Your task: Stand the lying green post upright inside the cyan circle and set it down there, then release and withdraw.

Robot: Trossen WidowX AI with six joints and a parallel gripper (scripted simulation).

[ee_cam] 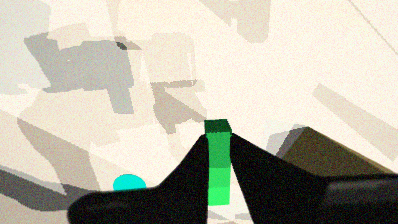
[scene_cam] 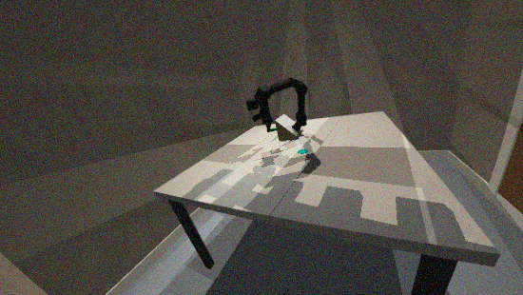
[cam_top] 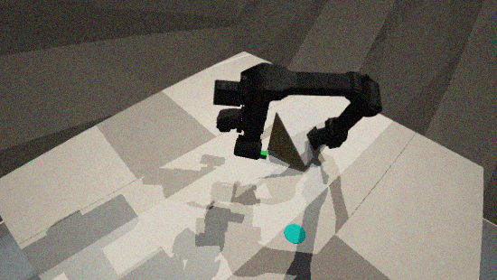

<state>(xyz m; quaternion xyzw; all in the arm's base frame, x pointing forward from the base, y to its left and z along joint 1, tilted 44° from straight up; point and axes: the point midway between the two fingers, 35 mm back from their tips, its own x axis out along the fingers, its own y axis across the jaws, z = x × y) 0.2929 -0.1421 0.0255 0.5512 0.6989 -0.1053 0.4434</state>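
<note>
Now: the cyan circle 220 mm to the left of my gripper tip, 140 mm below it and 40 mm ahead of it. Also, from my gripper tip: green post (20 mm to the left, 10 mm behind).
</note>
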